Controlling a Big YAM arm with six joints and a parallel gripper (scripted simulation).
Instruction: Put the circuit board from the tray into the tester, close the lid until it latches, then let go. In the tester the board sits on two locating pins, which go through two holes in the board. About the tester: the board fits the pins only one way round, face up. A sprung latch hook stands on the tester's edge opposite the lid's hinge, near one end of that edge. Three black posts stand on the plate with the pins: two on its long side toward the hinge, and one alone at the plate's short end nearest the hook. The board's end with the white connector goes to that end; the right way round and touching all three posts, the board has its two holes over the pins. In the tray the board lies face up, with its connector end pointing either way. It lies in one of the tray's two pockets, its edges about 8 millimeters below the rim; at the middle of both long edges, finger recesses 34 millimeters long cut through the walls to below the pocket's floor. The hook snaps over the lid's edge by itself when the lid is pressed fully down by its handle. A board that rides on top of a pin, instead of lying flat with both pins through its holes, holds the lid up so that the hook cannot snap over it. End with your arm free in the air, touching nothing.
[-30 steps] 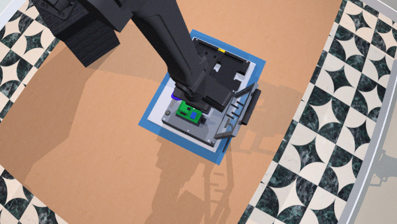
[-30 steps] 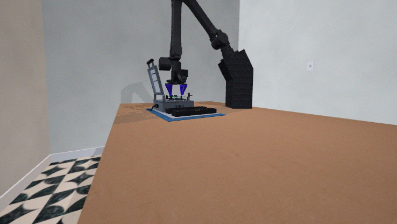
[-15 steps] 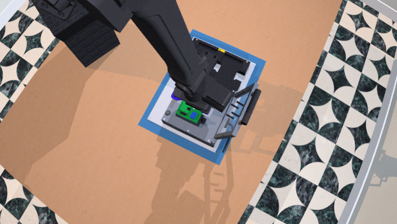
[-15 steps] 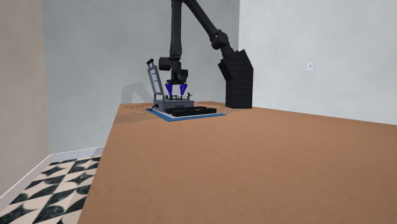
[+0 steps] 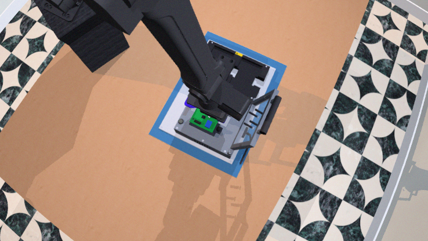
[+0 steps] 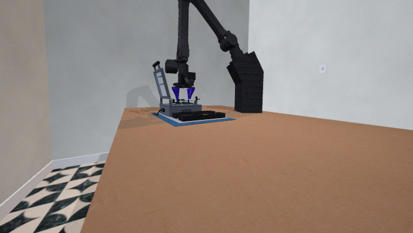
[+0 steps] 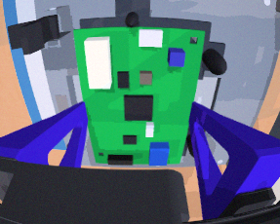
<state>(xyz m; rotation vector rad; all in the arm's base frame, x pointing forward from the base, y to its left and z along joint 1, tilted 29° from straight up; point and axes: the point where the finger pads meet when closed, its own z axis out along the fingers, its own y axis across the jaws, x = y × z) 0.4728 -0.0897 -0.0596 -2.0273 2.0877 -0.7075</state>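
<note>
My gripper is now right at the green circuit board. From my hand the other things lie so: black plate: 2 cm below, 1 cm ahead; then tester: 4 cm ahead, 3 cm to the left, 3 cm above; then dark latch hook: 6 cm to the left, 5 cm behind.
</note>
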